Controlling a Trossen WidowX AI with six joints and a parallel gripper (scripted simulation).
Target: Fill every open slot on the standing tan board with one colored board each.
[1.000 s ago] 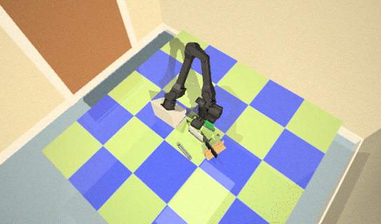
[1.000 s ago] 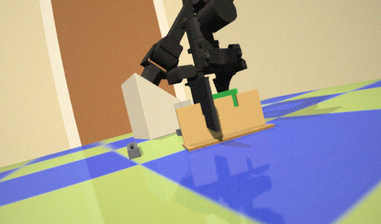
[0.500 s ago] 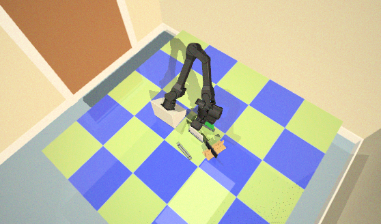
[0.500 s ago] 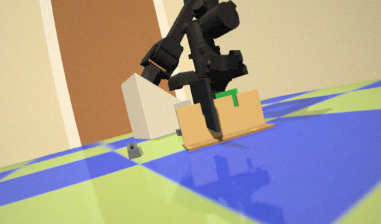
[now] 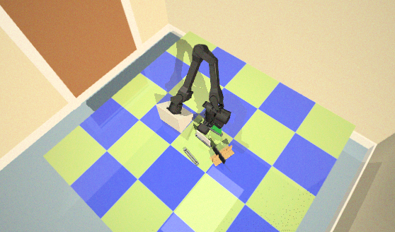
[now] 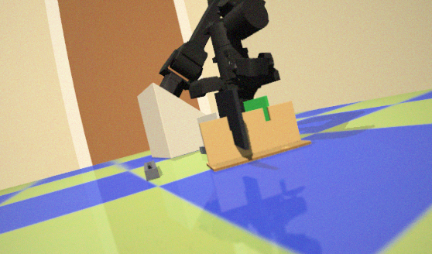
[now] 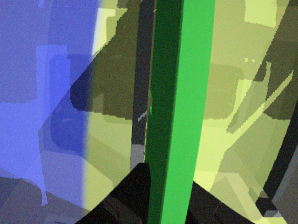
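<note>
Right now the tan board is 170 mm ahead of my gripper tip, 70 mm to the right of it and 10 mm below it. From my gripper tip the other things lie so: thin black board: 160 mm ahead, 90 mm to the right, 20 mm above; green board: 20 mm ahead, 10 mm to the left.
</note>
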